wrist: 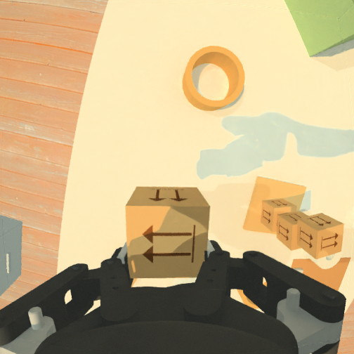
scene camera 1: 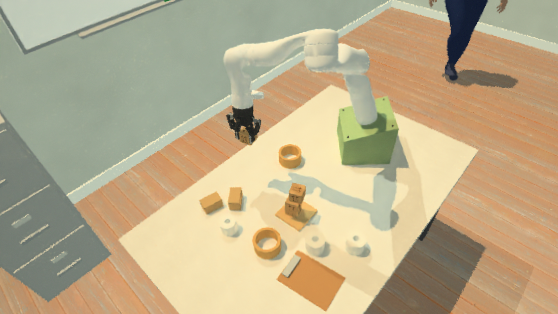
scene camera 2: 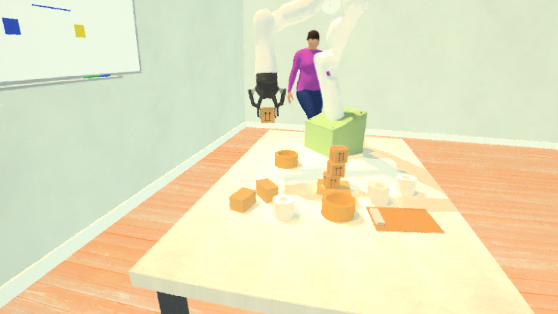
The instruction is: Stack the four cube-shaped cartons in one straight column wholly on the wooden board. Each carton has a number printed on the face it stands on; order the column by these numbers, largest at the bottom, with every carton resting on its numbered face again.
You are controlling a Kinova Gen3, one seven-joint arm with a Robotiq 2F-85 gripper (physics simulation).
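Where they show: gripper, fingertip midpoint: (scene camera 1: 245, 140) (scene camera 2: 267, 118); arm's base at its link origin: (scene camera 1: 366, 117) (scene camera 2: 335, 116).
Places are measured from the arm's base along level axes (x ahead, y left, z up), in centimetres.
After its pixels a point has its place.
My gripper (scene camera 1: 244, 133) {y -30.3, x 45.8, z 7.3 cm} (scene camera 2: 267, 113) {y -30.3, x 45.8, z 7.3 cm} (wrist: 167, 249) is shut on one cube-shaped carton (scene camera 1: 245, 137) {y -29.9, x 45.9, z 9.4 cm} (scene camera 2: 267, 116) {y -30.5, x 46.0, z 8.1 cm} (wrist: 165, 240) with dark arrows and holds it high above the table's left edge region. The other three stand stacked on the wooden board (scene camera 1: 306, 217) {y -0.6, x 48.9, z -16.6 cm} (scene camera 2: 322, 189) {y -9.8, x 52.4, z -16.6 cm} (wrist: 260, 195): a bottom carton (scene camera 2: 330, 181) {y -7.2, x 52.0, z -13.5 cm} (wrist: 272, 214), a middle carton (scene camera 2: 335, 170) {y -5.9, x 53.1, z -8.7 cm} (wrist: 288, 231) and a top carton (scene camera 1: 297, 192) {y -3.8, x 50.3, z -1.5 cm} (scene camera 2: 338, 154) {y -5.2, x 51.8, z -3.2 cm} (wrist: 320, 235). In the second scene view the stack looks slightly stepped to the right going up. The numbered undersides are hidden.
Two plain brown blocks (scene camera 1: 211, 202) {y -35.2, x 65.5, z -13.3 cm} (scene camera 1: 235, 198) {y -27.9, x 58.9, z -12.7 cm} lie left of the board. Orange rings (scene camera 1: 290, 163) {y -20.9, x 29.6, z -14.4 cm} (scene camera 1: 267, 252) {y -3.1, x 71.1, z -12.7 cm} stand behind and before it. White rolls (scene camera 1: 229, 228) {y -20.7, x 71.0, z -12.6 cm} (scene camera 1: 315, 246) {y 10.0, x 60.4, z -11.8 cm} (scene camera 1: 356, 246) {y 22.0, x 52.6, z -11.8 cm} and an orange clipboard (scene camera 1: 317, 282) {y 16.1, x 69.0, z -17.5 cm} are near. A person (scene camera 2: 306, 75) stands behind the table.
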